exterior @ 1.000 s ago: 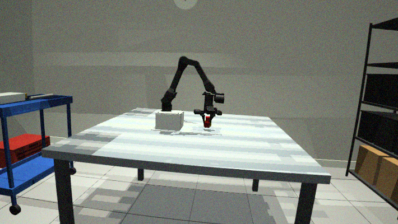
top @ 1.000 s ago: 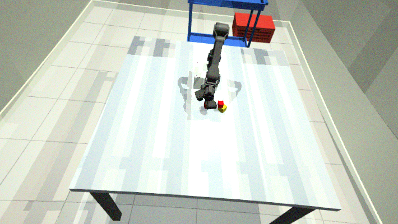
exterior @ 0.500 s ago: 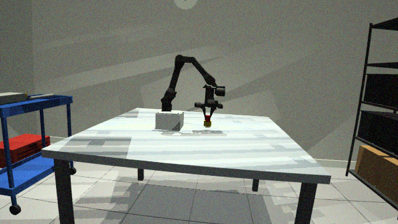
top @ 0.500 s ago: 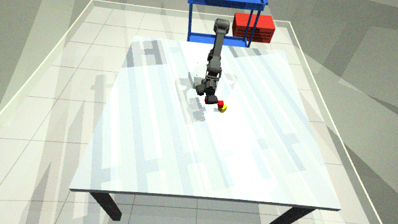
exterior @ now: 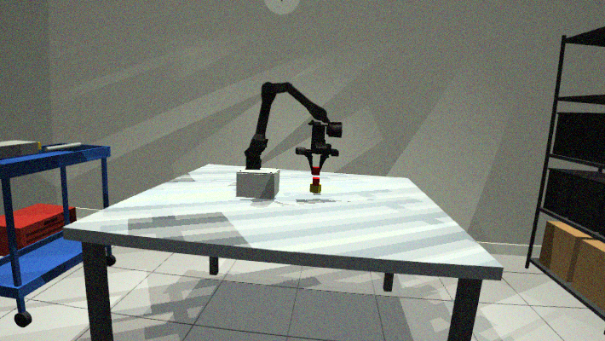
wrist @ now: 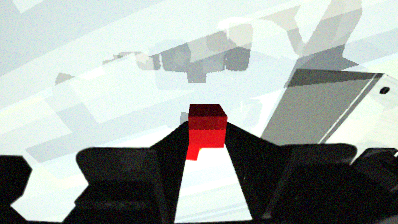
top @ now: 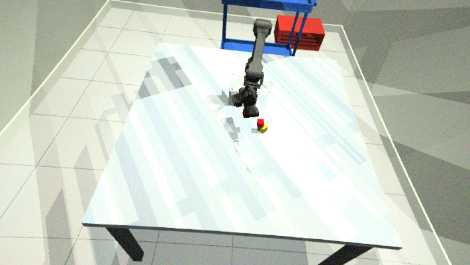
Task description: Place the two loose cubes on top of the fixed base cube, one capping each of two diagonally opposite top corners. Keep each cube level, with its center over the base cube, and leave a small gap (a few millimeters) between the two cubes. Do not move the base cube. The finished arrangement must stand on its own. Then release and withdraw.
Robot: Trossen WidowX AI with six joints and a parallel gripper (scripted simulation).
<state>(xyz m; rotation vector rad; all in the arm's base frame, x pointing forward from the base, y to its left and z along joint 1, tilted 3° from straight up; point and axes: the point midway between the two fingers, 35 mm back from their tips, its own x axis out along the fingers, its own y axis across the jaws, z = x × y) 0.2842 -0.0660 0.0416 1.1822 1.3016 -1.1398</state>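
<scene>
Now: the yellow cube 100 mm to the left of my gripper tip, 100 mm below it and 20 mm ahead of it.
</scene>
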